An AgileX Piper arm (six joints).
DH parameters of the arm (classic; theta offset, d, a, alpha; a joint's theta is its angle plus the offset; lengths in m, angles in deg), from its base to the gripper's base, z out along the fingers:
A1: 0 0.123 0 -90
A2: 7.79 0 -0.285 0
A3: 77.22 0 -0.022 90
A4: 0 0.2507 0 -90
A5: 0 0 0 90
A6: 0 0.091 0 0
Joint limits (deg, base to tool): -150..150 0..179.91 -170..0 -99.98..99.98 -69.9..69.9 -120..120
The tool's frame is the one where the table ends.
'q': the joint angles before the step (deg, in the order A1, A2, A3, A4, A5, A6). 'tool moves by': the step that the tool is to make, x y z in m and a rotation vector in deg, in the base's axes. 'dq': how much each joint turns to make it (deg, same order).
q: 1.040 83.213 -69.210 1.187 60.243 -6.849
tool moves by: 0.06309 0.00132 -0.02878 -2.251 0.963 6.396
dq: 0.000 13.597 -9.244 0.174 -3.217 -6.926
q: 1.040 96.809 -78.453 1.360 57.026 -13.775
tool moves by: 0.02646 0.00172 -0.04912 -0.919 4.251 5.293
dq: 0.000 8.588 -0.840 1.025 -3.320 -5.975
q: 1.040 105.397 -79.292 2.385 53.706 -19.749
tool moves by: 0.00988 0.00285 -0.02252 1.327 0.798 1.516
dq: 0.000 3.554 -0.001 2.254 -2.657 -2.633
